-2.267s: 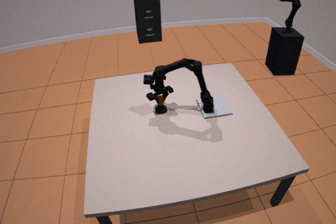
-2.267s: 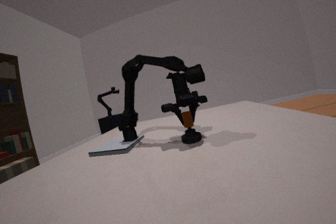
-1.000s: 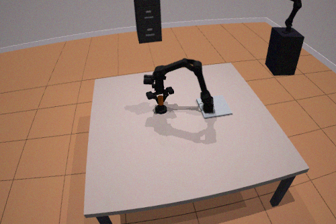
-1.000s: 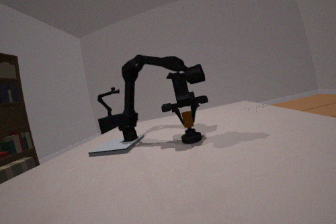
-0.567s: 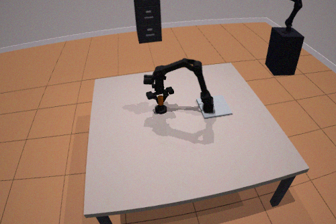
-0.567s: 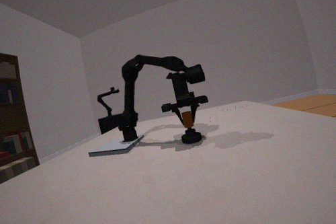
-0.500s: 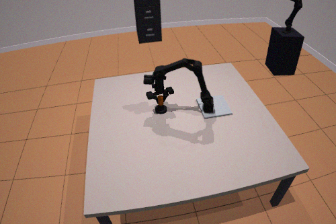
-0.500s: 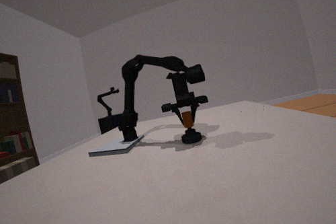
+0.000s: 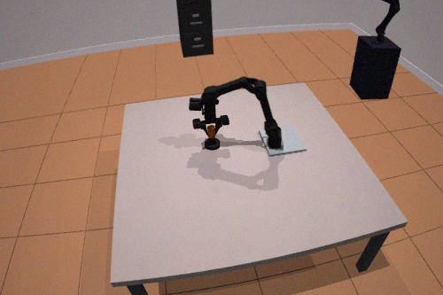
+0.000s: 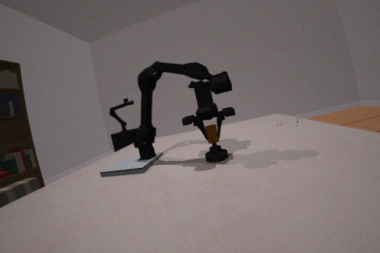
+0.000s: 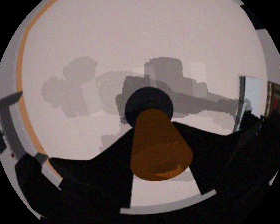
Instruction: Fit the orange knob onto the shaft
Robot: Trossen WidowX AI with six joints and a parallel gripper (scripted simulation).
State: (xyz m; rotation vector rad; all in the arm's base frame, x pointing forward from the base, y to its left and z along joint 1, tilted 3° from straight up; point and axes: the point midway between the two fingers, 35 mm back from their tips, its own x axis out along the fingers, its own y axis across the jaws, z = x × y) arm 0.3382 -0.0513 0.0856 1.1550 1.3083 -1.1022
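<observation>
Right now the orange knob is 20 mm above my gripper tip. Also, from my gripper tip: round pedestal 40 mm below.
</observation>
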